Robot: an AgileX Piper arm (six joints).
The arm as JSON. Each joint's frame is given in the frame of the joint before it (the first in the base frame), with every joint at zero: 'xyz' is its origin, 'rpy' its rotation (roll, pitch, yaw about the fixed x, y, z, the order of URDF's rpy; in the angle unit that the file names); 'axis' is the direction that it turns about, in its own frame. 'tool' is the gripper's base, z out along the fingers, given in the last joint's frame.
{
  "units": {
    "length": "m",
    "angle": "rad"
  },
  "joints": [
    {
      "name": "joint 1",
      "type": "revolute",
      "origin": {
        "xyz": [
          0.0,
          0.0,
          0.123
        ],
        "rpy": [
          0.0,
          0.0,
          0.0
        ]
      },
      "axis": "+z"
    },
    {
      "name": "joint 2",
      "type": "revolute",
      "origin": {
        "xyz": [
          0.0,
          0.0,
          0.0
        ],
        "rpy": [
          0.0,
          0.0,
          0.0
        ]
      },
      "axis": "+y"
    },
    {
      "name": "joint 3",
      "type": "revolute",
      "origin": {
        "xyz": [
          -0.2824,
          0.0,
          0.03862
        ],
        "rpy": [
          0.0,
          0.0,
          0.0
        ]
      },
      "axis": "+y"
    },
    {
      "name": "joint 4",
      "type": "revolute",
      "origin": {
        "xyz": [
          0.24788,
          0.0,
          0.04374
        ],
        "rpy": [
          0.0,
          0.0,
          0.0
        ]
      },
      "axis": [
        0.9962,
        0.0,
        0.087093
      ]
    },
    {
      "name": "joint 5",
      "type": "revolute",
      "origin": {
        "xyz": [
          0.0,
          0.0,
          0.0
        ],
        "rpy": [
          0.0,
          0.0,
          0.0
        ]
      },
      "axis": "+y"
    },
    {
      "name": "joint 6",
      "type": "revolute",
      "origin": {
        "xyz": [
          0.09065,
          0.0,
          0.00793
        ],
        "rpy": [
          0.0,
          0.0,
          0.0
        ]
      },
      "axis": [
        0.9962,
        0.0,
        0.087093
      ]
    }
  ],
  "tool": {
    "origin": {
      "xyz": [
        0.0,
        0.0,
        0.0
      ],
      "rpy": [
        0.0,
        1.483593,
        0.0
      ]
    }
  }
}
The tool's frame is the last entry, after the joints.
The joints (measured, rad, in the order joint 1, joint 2, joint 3, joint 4, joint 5, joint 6), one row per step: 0.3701 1.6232 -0.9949 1.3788 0.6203 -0.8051; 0.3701 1.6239 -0.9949 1.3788 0.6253 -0.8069; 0.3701 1.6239 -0.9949 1.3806 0.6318 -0.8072; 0.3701 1.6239 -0.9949 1.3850 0.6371 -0.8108; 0.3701 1.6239 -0.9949 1.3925 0.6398 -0.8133; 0.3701 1.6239 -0.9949 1.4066 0.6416 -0.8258; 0.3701 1.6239 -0.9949 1.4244 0.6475 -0.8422; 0.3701 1.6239 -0.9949 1.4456 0.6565 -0.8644; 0.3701 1.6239 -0.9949 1.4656 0.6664 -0.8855; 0.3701 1.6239 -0.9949 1.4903 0.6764 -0.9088; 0.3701 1.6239 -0.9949 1.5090 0.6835 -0.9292; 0.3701 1.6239 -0.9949 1.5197 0.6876 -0.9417; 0.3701 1.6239 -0.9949 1.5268 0.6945 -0.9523; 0.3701 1.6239 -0.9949 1.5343 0.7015 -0.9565; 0.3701 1.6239 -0.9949 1.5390 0.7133 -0.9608
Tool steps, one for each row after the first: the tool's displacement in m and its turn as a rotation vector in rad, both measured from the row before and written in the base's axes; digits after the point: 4 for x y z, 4 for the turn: -0.0003 0.0003 -0.0002 0.0011 0.0011 0.0051; -0.0005 0.0003 0.0002 0.0039 0.0027 0.0047; -0.0003 0.0003 0.0003 0.0043 0.0005 0.0040; 0.0000 0.0003 0.0004 0.0061 0.0013 -0.0003; 0.0002 0.0003 0.0007 0.0073 -0.0047 0.0005; 0.0000 0.0006 0.0009 0.0105 -0.0054 0.0039; -0.0002 0.0008 0.0012 0.0124 -0.0082 0.0074; -0.0002 0.0008 0.0012 0.0124 -0.0078 0.0080; -0.0001 0.0009 0.0014 0.0155 -0.0085 0.0064; 0.0000 0.0006 0.0011 0.0106 -0.0091 0.0054; 0.0000 0.0003 0.0006 0.0058 -0.0060 0.0034; -0.0003 0.0004 0.0005 0.0049 -0.0050 0.0067; -0.0003 0.0004 0.0006 0.0077 0.0004 0.0039; -0.0007 0.0006 0.0006 0.0077 0.0004 0.0094
